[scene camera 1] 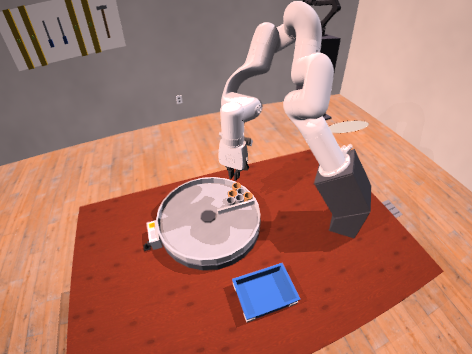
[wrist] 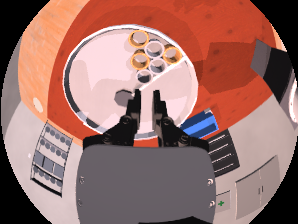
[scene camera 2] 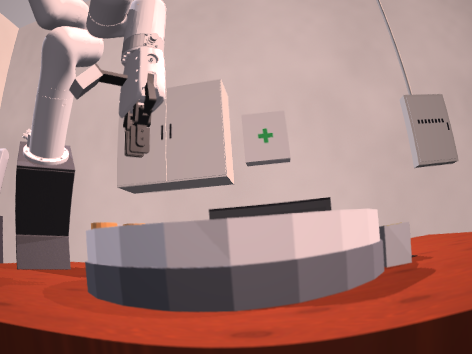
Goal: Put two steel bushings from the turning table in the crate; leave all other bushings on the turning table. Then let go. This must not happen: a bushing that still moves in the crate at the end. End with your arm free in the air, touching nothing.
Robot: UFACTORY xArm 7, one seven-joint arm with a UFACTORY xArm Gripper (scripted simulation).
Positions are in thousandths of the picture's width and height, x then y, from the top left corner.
Labels:
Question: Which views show the gripper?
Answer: Scene camera 1, the wrist view and scene camera 2: all of them.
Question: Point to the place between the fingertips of the gripper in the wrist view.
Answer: At 492,440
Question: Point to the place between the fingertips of the gripper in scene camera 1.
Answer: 497,501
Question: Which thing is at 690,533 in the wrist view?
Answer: A blue crate.

